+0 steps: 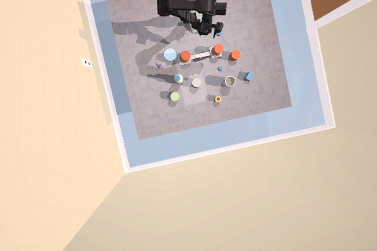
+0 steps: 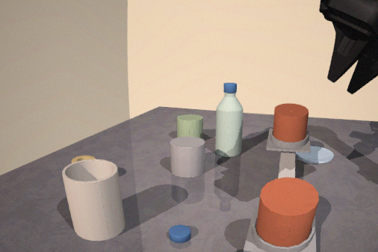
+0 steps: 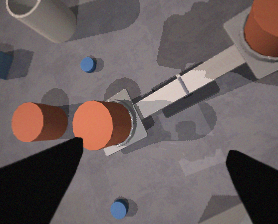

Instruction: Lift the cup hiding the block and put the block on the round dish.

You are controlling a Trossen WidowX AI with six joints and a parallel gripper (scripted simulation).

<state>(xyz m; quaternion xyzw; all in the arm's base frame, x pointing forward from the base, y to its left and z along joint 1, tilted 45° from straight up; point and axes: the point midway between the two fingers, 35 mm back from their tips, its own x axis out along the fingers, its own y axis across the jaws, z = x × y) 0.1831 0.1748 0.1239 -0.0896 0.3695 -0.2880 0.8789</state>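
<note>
My gripper tip is now 160 mm above the pale teal block, 80 mm to the right of it and 60 mm short of it. Round my gripper tip: grey cylinder: 250 mm ahead, 170 mm below, 130 mm to the right; balance beam: 170 mm below, 70 mm ahead, 50 mm to the right; orange cup: 190 mm to the right, 90 mm below, 70 mm ahead.
</note>
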